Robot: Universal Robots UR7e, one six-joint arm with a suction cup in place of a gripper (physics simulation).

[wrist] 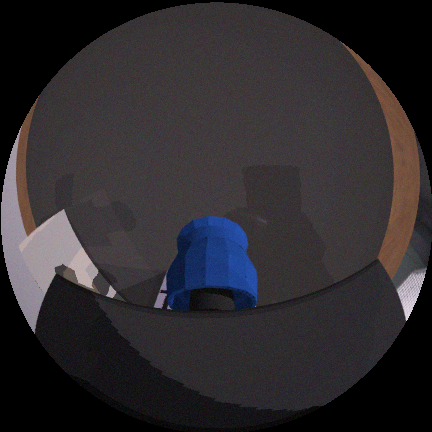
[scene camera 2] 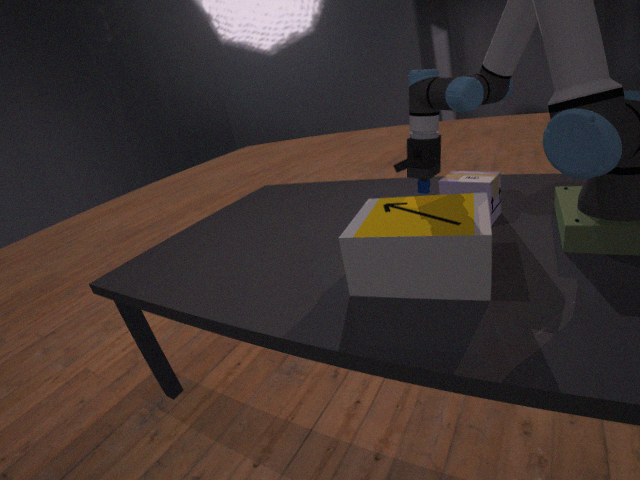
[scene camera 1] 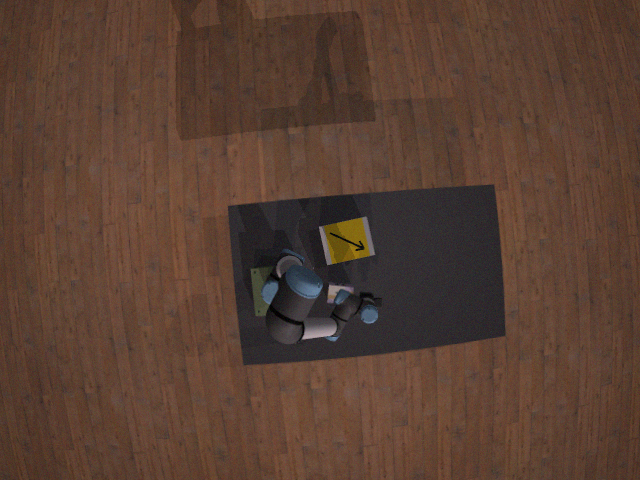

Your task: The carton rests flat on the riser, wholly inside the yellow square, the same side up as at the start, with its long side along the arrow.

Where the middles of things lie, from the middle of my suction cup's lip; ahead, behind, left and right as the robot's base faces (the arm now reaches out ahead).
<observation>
Now: suction cup 140 mm past the carton [scene camera 2: 456, 182], 20 mm to the right of it and 20 mm above it. From my suction cup the other things lie so: riser [scene camera 2: 439, 246] 300 mm to the left, 130 mm behind, 10 mm below.
</observation>
